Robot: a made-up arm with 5 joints. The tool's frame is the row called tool.
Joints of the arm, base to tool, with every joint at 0 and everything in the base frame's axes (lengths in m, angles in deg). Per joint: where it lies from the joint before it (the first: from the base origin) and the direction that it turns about. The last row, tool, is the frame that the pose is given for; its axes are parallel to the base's.
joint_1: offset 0 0 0.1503 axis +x
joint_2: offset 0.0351 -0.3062 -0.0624 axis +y
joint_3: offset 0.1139 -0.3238 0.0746 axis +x
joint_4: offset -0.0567 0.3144 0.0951 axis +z
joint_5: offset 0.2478 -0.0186 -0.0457 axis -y
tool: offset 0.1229 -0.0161 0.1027
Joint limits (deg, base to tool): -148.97..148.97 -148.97..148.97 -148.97..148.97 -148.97..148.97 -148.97..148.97
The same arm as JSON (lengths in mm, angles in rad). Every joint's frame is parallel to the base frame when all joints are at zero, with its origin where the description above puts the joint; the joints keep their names.
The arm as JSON. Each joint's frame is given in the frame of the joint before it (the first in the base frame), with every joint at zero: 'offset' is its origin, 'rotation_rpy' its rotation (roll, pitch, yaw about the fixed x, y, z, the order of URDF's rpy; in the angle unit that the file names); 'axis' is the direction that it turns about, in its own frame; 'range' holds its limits. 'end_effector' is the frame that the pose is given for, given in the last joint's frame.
{"length_unit": "mm", "angle_unit": "rad", "chain": [
  {"id": "joint_1", "offset": [0.0, 0.0, 150.3], "rotation_rpy": [0.0, 0.0, 0.0], "axis": "+x", "range": [-2.6, 2.6]},
  {"id": "joint_2", "offset": [35.1, -306.2, -62.4], "rotation_rpy": [0.0, 0.0, 0.0], "axis": "+y", "range": [-2.6, 2.6]},
  {"id": "joint_3", "offset": [113.9, -323.8, 74.6], "rotation_rpy": [0.0, 0.0, 0.0], "axis": "+x", "range": [-2.6, 2.6]},
  {"id": "joint_4", "offset": [-56.7, 314.4, 95.1], "rotation_rpy": [0.0, 0.0, 0.0], "axis": "+z", "range": [-2.6, 2.6]},
  {"id": "joint_5", "offset": [247.8, -18.6, -45.7], "rotation_rpy": [0.0, 0.0, 0.0], "axis": "-y", "range": [-2.6, 2.6]}
], "end_effector": {"offset": [122.9, -16.1, 102.7], "rotation_rpy": [0.0, 0.0, 0.0]}}

